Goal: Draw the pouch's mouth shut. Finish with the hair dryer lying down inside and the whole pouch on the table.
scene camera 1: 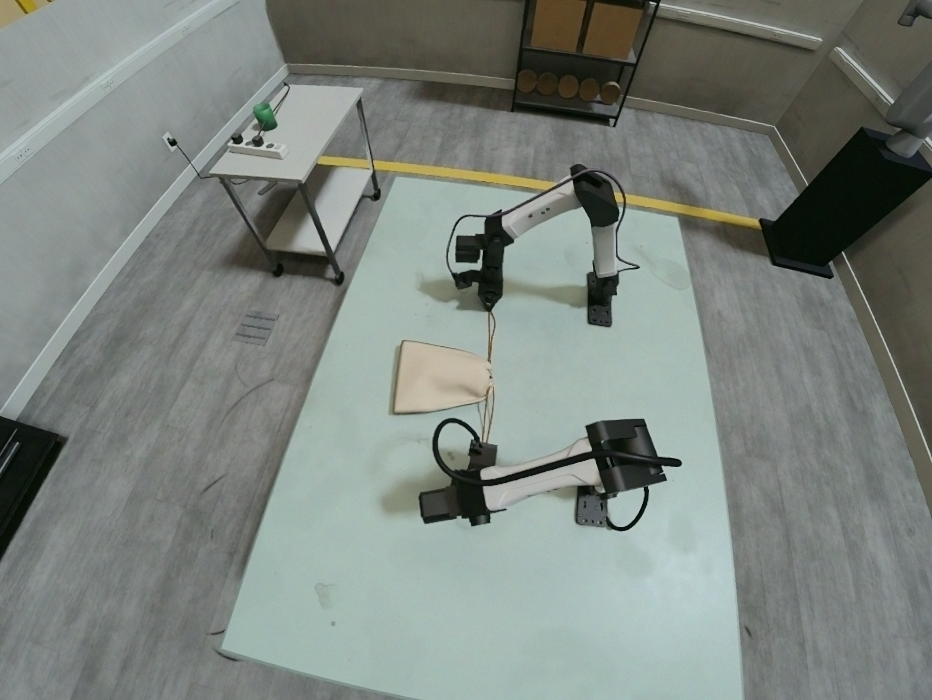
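The beige pouch point(443, 378) lies on the table, its bottom to the left and its gathered, narrow mouth to the right. The hair dryer does not show; the cloth hides whatever is inside. My right gripper point(488, 306) is shut on the upper drawstring point(491, 335), above the mouth in the picture. My left gripper point(484, 444) is below the mouth, at the end of the lower drawstring point(491, 416), and appears shut on it; the arm mostly hides its fingers. The strands bow slightly between the grippers and the mouth.
The pale green table point(452, 602) carries both arm bases, right of the pouch. A white cart point(320, 113) with a power strip point(258, 149) and a green object point(264, 116) stands on the floor at upper left. A shelf rack point(519, 79) stands at the back.
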